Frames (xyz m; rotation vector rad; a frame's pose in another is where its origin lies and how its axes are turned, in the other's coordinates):
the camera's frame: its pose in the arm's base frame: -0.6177 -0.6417 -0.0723 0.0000 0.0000 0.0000
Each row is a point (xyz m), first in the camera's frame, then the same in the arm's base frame.
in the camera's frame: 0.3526 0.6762 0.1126
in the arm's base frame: -0.2651 0.0345 0.0403
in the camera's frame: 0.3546 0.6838 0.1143
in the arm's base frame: -0.2631 0.0421 0.0420
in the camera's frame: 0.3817 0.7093 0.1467
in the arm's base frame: -0.2360 0.0676 0.0744
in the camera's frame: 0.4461 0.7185 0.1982
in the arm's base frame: -0.1716 0.0768 0.1259
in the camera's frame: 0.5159 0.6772 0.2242
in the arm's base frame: -0.1018 0.0355 0.1519
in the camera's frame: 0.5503 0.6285 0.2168
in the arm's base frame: -0.0674 -0.0132 0.1445
